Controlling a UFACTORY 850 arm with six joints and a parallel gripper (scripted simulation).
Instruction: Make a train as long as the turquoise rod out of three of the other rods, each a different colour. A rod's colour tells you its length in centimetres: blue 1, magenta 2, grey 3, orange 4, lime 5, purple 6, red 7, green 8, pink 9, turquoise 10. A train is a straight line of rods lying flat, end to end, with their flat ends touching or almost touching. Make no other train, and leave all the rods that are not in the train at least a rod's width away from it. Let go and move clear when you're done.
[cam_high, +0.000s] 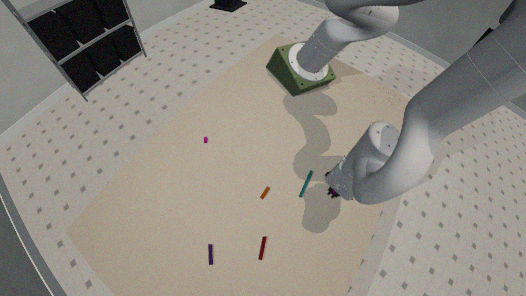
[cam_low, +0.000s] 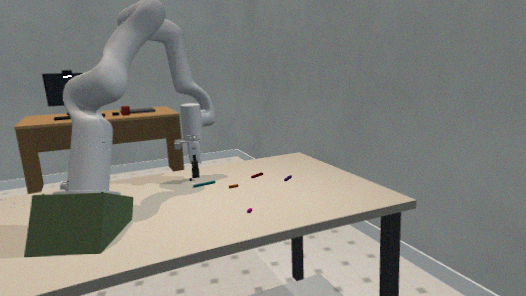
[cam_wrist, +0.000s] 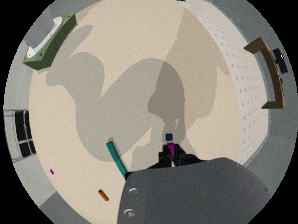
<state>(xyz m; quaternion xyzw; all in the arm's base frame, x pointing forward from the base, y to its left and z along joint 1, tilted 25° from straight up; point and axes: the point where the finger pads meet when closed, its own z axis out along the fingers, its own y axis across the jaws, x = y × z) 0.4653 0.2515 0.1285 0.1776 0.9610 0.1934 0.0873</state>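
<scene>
The blue rod is 20 mm behind my hand, 10 mm to the left of it and 30 mm below it. The rest, counted from my hand: red rod (250 mm ahead, 120 mm to the right, 30 mm below); then turquoise rod (90 mm to the right, 30 mm below); then orange rod (100 mm ahead, 200 mm to the right, 30 mm below).
</scene>
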